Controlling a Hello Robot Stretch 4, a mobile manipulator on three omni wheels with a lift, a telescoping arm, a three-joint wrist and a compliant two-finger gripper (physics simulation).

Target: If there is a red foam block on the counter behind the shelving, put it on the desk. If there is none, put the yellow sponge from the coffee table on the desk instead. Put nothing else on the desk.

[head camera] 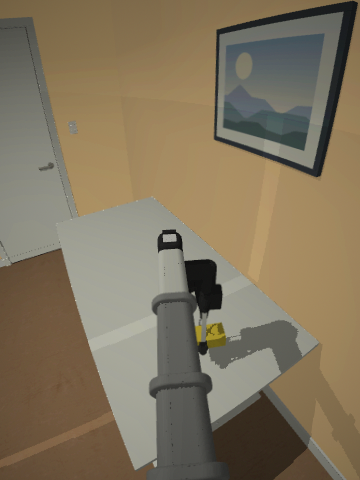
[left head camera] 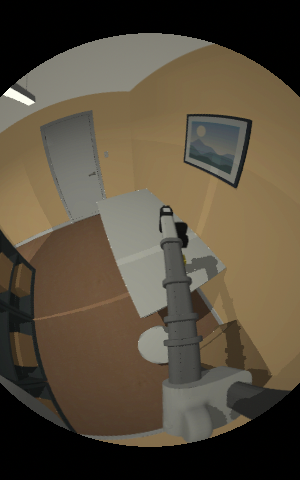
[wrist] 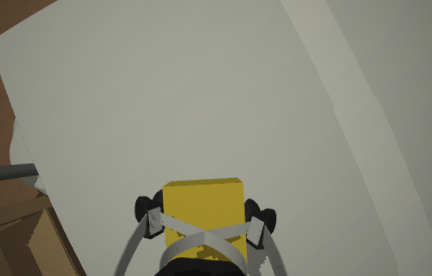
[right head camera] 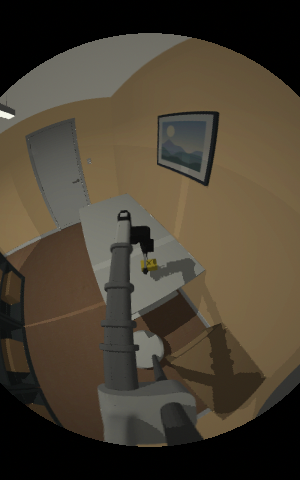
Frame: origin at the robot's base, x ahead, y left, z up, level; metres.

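Seen in the pictures: gripper, fingertip midpoint: (head camera: 202, 341) (wrist: 207, 209) (right head camera: 145, 267); robot's base, origin of the base link: (left head camera: 158, 343) (right head camera: 142, 348).
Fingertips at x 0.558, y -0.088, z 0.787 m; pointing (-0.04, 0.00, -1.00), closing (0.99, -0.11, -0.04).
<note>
Pixels of each thing's middle, then the offset from my fingertips to it. "pt": a spot on its surface instead. Level surfaces: height alone.
- yellow sponge, body centre: (wrist: 206, 239) (head camera: 208, 336) (right head camera: 148, 264) (left head camera: 177, 260) dx +0.001, dy -0.020, dz +0.026 m
- pale desk, its level: dz -0.093 m
- tan wooden piece, surface spot: (right head camera: 242, 360) pt dx -0.890, dy -0.745, dz -0.364 m
The yellow sponge (head camera: 216, 341) (left head camera: 184, 260) (right head camera: 151, 264) (wrist: 205, 202) is between the two fingers of my gripper (head camera: 209, 341) (right head camera: 147, 266) (wrist: 207, 209). The gripper is shut on it. Both are over the near part of the pale desk (head camera: 110, 285) (left head camera: 125, 235) (right head camera: 95, 235) (wrist: 150, 100), toward its wall side. Their shadow falls on the desk top, off to the right in the head camera view, and the sponge looks held above the surface. In the left head view the arm hides most of the sponge. No red foam block and no counter show in these views.
The wall with a framed picture (head camera: 272, 95) runs along the desk's right side. A door (head camera: 25, 140) is beyond the far end. Dark shelving with boxes (left head camera: 22, 347) stands at the left. My round white base (left head camera: 152, 345) (right head camera: 150, 352) is near the desk's near edge, beside a tan wooden piece (right head camera: 242, 360).
</note>
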